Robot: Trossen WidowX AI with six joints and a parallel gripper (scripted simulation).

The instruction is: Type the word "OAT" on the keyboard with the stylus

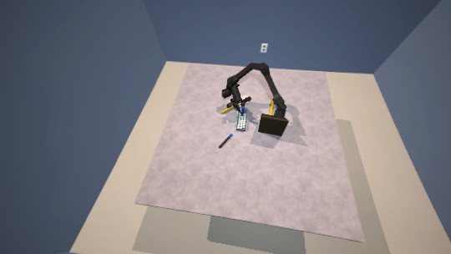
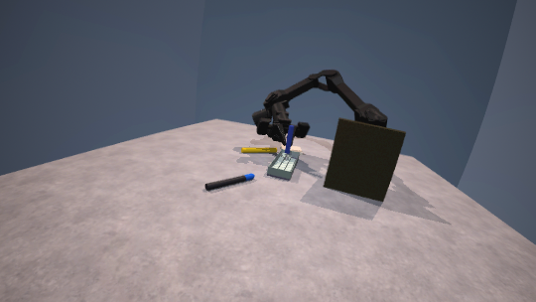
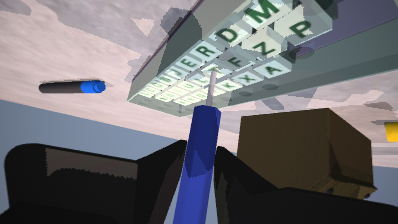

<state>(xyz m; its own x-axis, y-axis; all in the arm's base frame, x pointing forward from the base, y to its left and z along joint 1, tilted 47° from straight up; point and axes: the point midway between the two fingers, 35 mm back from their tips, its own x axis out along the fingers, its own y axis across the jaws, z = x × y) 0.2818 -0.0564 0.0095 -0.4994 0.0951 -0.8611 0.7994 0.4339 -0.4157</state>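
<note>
The yellow pencil lies 12 cm ahead of my gripper tip, 6 cm to the right of it and 6 cm below it. The rest, counted from my gripper tip: grey stylus tip: 5 cm below; beige pad: 3 cm ahead, 18 cm to the right, 6 cm below; blue stylus: 1 cm below.
</note>
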